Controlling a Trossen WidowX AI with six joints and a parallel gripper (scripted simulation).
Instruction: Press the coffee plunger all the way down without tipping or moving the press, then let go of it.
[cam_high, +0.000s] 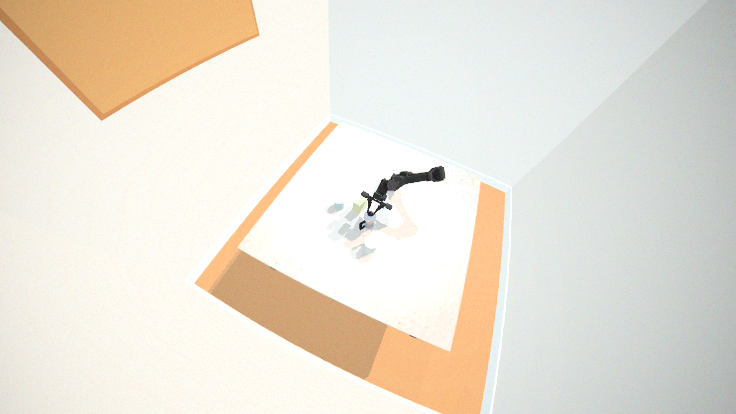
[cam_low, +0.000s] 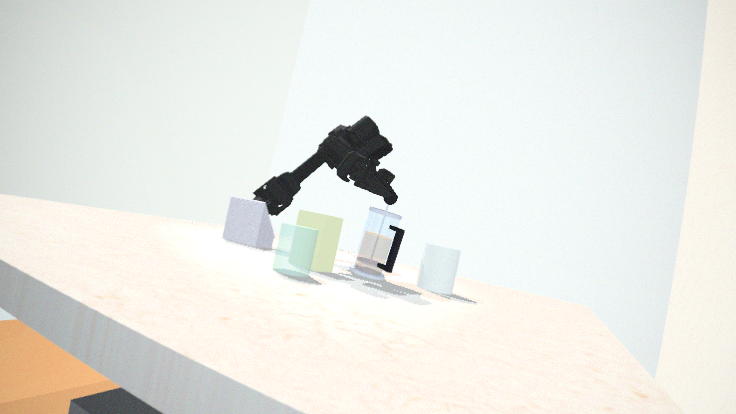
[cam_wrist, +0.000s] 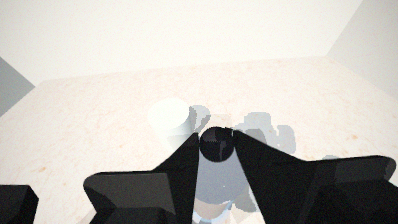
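Now: the glass coffee press 90 mm below my gripper tip.
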